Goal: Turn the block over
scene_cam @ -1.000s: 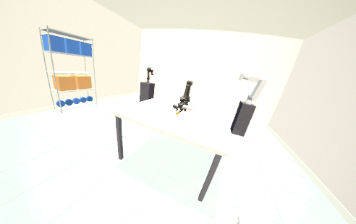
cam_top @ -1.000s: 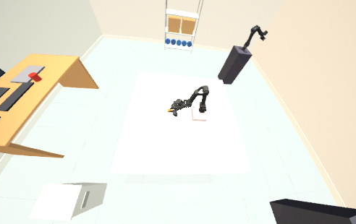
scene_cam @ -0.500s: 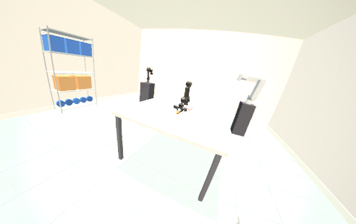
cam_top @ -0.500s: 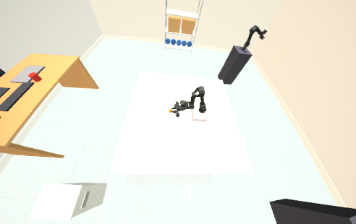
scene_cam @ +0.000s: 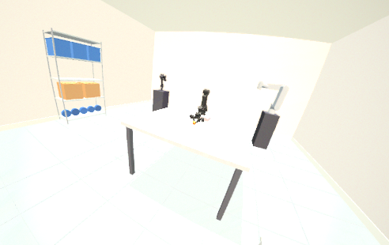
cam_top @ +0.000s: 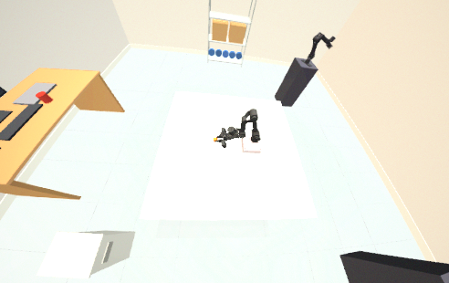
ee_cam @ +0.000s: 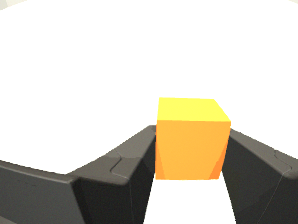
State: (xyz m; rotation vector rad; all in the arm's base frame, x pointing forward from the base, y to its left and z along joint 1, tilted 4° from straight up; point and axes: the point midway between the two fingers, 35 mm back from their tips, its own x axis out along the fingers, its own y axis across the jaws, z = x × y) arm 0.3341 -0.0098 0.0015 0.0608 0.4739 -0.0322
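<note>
Now: the block 1 cm below my gripper tip.
</note>
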